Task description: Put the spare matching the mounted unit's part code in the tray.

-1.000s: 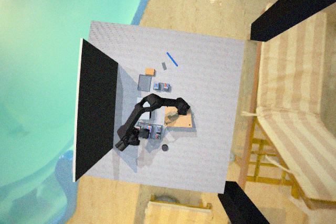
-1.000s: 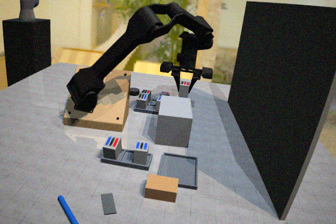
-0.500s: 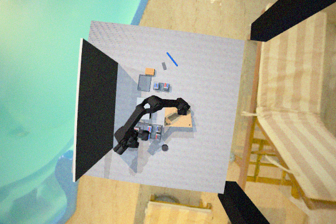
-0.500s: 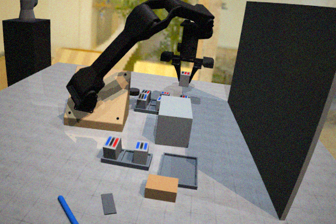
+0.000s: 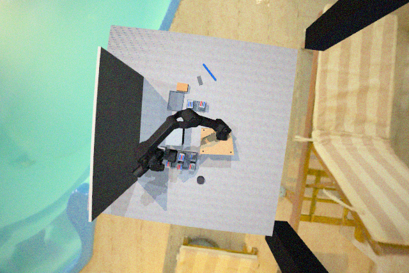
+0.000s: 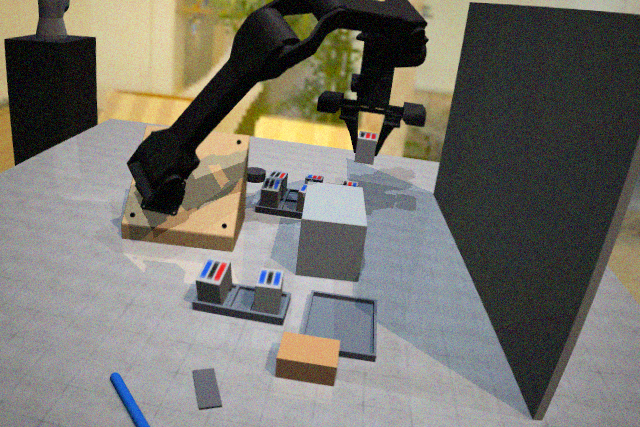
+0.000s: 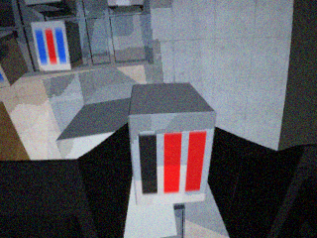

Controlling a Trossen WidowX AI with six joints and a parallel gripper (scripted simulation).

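The dark grey tray lies 10 mm behind my gripper tip, 300 mm to the right of it and 150 mm below it. Round my gripper tip: black disc: 230 mm behind, 200 mm to the left, 150 mm below; grey cube: 40 mm behind, 100 mm to the right, 100 mm below; tall black panel: 210 mm ahead, 100 mm to the right, 70 mm above.
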